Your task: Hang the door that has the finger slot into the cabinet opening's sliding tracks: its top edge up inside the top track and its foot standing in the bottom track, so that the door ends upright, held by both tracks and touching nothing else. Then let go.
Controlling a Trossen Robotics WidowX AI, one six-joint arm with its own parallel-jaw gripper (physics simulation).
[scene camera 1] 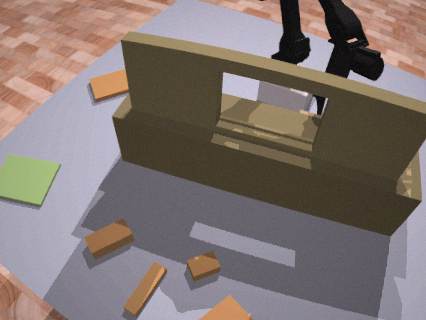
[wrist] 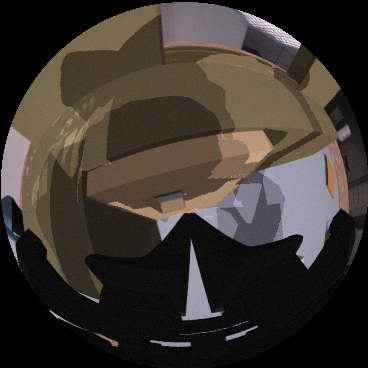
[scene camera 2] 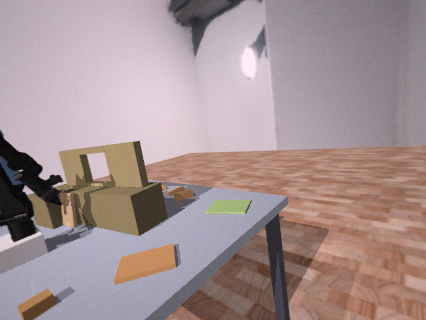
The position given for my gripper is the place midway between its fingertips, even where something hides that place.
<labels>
My gripper [wrist: 188, 217] is shut and touches an olive cabinet. A green sheet [scene camera 1: 33, 178] rests on the table.
</labels>
